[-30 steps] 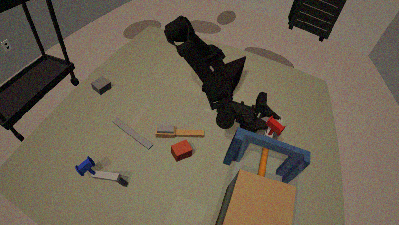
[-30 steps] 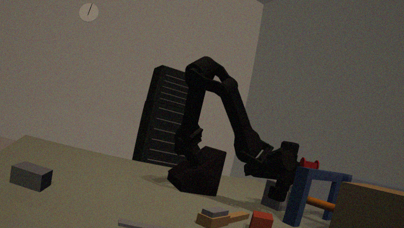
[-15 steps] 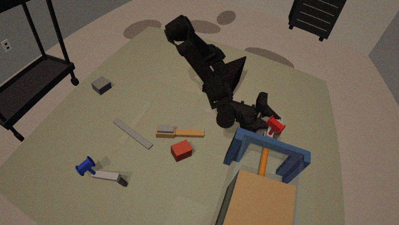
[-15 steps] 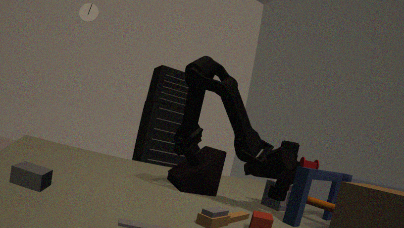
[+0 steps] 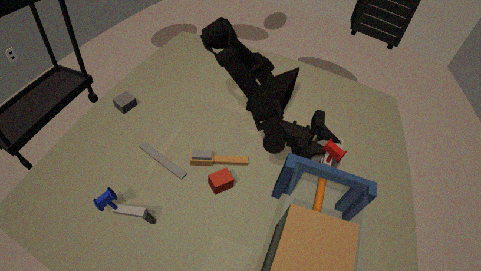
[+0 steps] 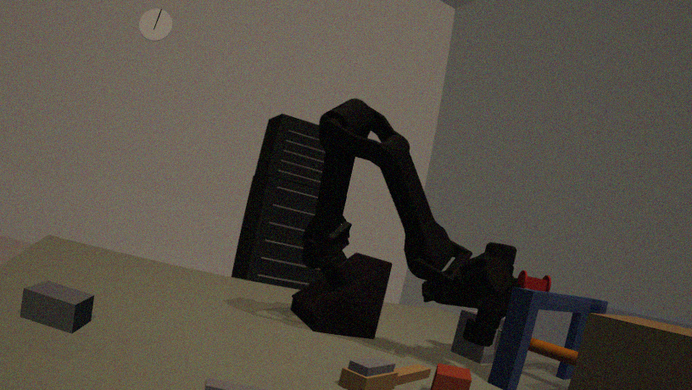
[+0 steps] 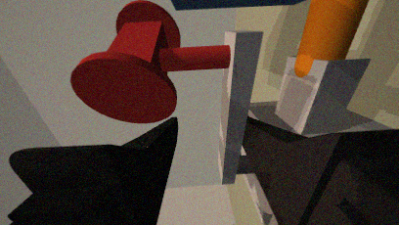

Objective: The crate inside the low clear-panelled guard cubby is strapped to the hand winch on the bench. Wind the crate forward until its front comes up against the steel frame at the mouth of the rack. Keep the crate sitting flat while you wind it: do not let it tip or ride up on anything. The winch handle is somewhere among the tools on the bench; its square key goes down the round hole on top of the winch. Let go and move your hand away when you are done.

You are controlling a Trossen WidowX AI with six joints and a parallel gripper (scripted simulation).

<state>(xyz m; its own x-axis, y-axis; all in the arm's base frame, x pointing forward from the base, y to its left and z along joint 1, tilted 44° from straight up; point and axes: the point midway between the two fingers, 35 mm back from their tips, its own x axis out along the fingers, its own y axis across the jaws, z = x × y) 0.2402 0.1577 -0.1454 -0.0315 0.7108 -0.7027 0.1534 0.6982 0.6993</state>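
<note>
The red-knobbed winch handle lies 10 mm ahead of my gripper tip, 10 mm to the right of it and 10 mm below it. Round my gripper tip: grey winch (60 mm behind, 10 mm to the right, 100 mm below); then wooden brush (80 mm ahead, 340 mm to the right, 120 mm below); then red knob (50 mm ahead, 20 mm to the right, 20 mm above).
</note>
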